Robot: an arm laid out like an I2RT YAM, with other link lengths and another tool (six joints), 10 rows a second.
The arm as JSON. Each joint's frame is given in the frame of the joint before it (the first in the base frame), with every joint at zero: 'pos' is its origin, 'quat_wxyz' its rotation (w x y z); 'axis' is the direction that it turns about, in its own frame. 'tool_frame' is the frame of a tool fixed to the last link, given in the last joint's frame.
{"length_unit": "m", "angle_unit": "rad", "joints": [
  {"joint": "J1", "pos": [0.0, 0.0, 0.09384], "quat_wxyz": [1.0, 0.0, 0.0, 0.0], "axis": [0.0, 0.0, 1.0]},
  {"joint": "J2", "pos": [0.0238, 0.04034, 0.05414], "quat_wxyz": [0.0, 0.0, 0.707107, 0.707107], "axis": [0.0, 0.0, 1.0]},
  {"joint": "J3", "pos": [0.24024, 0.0, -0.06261], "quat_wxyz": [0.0, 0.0, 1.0, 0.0], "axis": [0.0, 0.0, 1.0]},
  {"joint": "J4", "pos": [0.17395, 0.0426, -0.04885], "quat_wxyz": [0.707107, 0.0, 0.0, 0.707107], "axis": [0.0, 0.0, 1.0]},
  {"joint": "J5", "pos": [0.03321, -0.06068, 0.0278], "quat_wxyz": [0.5, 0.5, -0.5, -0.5], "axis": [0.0, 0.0, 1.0]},
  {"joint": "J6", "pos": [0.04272, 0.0, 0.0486], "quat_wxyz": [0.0, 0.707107, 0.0, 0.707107], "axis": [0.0, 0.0, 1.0]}
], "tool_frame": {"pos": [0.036, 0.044, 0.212], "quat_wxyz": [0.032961, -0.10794, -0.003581, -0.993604]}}
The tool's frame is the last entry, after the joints.
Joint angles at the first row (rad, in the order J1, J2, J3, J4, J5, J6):
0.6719, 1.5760, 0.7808, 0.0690, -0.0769, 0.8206
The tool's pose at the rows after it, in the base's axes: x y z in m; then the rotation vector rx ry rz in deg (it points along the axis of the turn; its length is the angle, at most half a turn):
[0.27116, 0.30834, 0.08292, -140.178, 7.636, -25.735]
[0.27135, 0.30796, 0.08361, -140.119, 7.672, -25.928]
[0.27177, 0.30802, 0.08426, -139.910, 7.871, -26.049]
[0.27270, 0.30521, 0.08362, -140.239, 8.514, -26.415]
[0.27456, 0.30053, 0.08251, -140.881, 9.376, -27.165]
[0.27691, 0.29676, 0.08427, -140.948, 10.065, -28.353]
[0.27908, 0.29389, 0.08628, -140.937, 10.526, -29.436]
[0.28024, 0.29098, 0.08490, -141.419, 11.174, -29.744]
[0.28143, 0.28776, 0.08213, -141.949, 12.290, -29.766]
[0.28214, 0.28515, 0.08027, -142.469, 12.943, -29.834]
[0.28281, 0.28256, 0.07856, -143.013, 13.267, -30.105]
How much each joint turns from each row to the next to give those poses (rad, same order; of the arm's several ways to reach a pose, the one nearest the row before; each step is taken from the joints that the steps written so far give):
0.0000, -0.0067, -0.0061, 0.0043, 0.0078, 0.0029
0.0000, -0.0034, -0.0016, 0.0003, 0.0017, 0.0001
0.0000, -0.0015, -0.0030, 0.0048, 0.0007, 0.0032
0.0000, -0.0058, -0.0031, -0.0055, 0.0110, 0.0031
0.0000, -0.0083, -0.0030, -0.0098, 0.0191, 0.0014
0.0000, -0.0140, -0.0073, -0.0004, 0.0174, 0.0017
0.0000, -0.0117, -0.0050, 0.0002, 0.0141, -0.0001
0.0000, -0.0020, 0.0000, -0.0075, 0.0118, 0.0023
0.0000, 0.0018, -0.0015, -0.0062, 0.0124, 0.0083
0.0000, 0.0003, 0.0015, -0.0091, 0.0096, 0.0032
0.0000, -0.0003, 0.0000, -0.0065, 0.0096, -0.0015

